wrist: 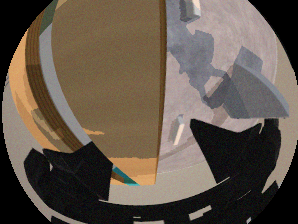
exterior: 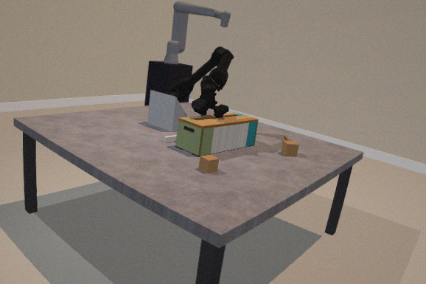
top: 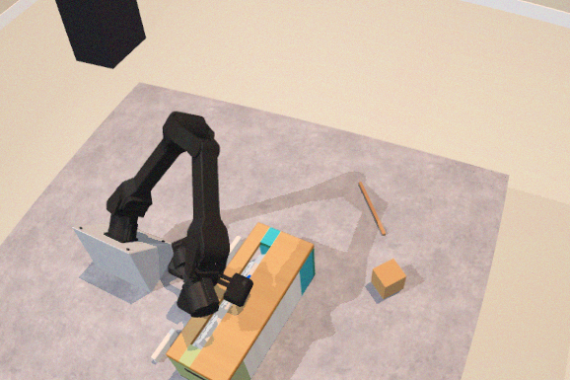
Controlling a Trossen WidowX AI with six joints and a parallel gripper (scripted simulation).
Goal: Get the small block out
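Right now my gripper tip is 30 mm to the left of the box, 30 mm short of it and 20 mm above it. The rest, counted from my gripper tip: small blue block (60 mm ahead, 20 mm to the left); then thin orange stick (400 mm to the left, 210 mm ahead, 80 mm below); then orange cube (330 mm ahead, 190 mm to the left, 60 mm below).
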